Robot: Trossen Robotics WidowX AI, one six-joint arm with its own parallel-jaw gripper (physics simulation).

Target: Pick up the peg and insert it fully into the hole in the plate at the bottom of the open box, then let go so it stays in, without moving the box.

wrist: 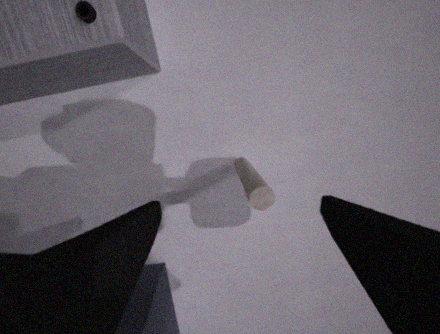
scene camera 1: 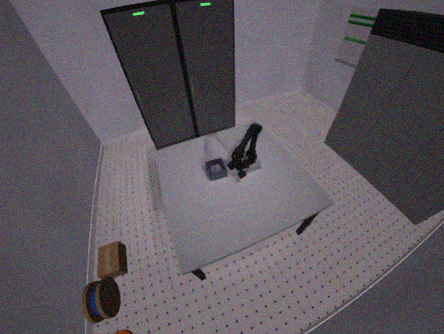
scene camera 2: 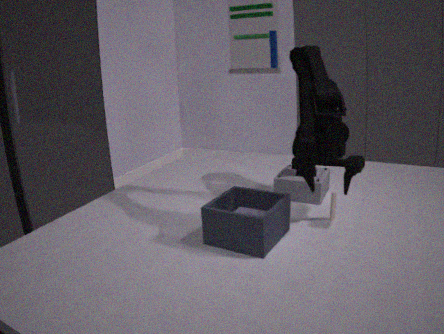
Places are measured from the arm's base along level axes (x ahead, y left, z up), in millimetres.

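Where they show: gripper, between the fingertips: (wrist: 239,206) (scene camera 2: 329,193); arm's base, origin of its link: (scene camera 1: 251,161).
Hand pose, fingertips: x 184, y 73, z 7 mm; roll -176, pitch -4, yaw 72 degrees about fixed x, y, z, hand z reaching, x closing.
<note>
Each offset is from my fingertips to the top centre of the thing. Level surfaces: height alone.
A thin pale wooden peg {dx +0, dy +13, dz +2 mm} (scene camera 2: 333,208) (wrist: 254,184) stands upright on the white table, near the arm's base. Its round top shows in the wrist view; I cannot make the peg out in scene camera 1. The open dark blue-grey box {dx +127, dy -197, dz +20 mm} (scene camera 1: 218,177) (scene camera 2: 233,229) (wrist: 161,306) stands upright, apart from the peg. Part of a lighter plate {dx +127, dy -197, dz -17 mm} (scene camera 2: 248,211) shows at its bottom; the hole is not distinguishable. My gripper (scene camera 1: 236,170) (scene camera 2: 329,192) (wrist: 239,206) is open and empty, pointing down above the peg. In the wrist view the peg's top shows between the two fingertips, slightly nearer the right one.
The arm's light grey base block (scene camera 2: 301,189) (wrist: 62,46) stands on the table {dz -78 mm} (scene camera 1: 240,215) (scene camera 2: 150,290), close behind the peg. Dark cabinets (scene camera 1: 165,75) stand past the table's far edge. A wooden block (scene camera 1: 111,260) and a spool (scene camera 1: 107,298) are on the floor.
</note>
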